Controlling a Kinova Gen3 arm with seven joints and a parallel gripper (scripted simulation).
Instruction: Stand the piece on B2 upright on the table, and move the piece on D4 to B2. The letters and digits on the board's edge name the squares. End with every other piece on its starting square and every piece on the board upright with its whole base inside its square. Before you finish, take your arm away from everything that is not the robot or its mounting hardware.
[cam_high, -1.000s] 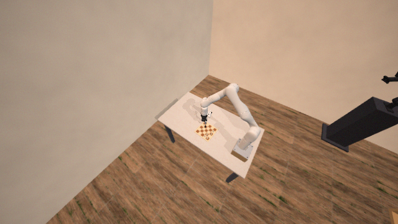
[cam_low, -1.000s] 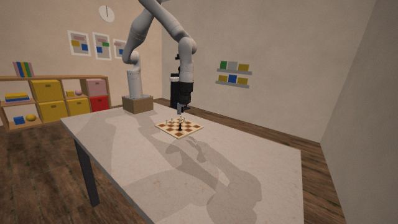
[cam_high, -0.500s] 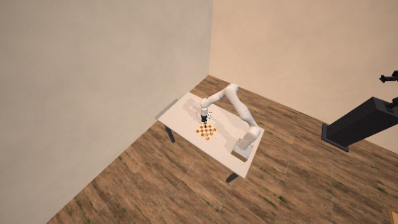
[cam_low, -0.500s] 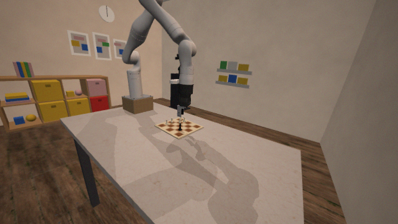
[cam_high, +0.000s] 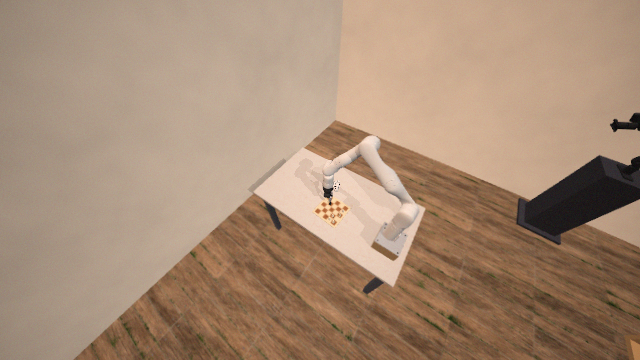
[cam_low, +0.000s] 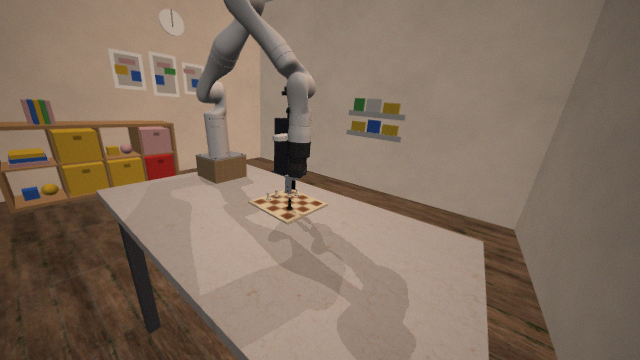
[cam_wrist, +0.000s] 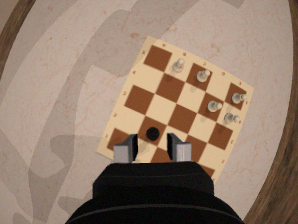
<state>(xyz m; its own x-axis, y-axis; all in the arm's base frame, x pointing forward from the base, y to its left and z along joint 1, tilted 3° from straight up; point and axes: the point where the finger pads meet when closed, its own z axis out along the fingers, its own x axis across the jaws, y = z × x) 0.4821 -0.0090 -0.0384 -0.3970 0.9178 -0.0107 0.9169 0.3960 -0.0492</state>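
Right now my hand is 70 mm above the black piece. Round my hand: chessboard (40 mm behind, 40 mm to the left, 90 mm below).
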